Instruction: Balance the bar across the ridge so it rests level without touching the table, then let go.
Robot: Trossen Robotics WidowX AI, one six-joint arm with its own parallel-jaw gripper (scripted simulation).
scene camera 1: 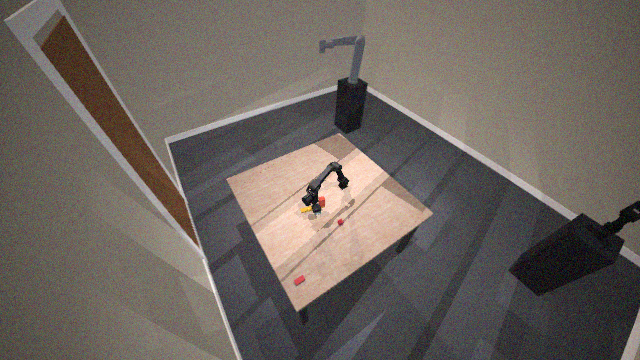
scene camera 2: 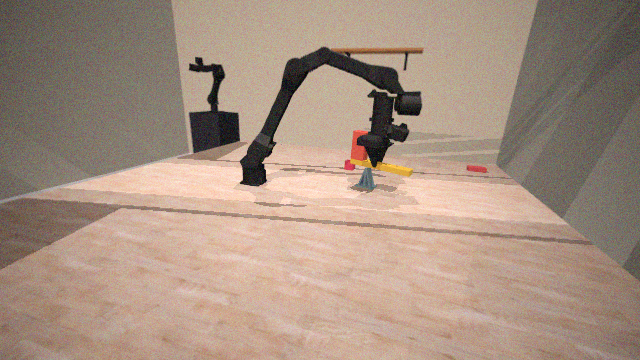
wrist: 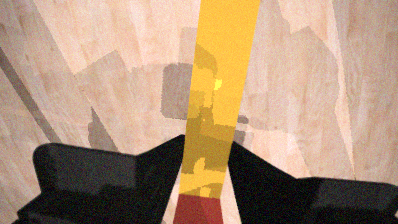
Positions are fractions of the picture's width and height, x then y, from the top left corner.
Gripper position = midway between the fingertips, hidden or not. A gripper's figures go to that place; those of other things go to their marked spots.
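The yellow bar (wrist: 0.56, 0.20) is 9 cm from the lens; my gripper (wrist: 0.52, 0.64) is 11 cm from the lens.
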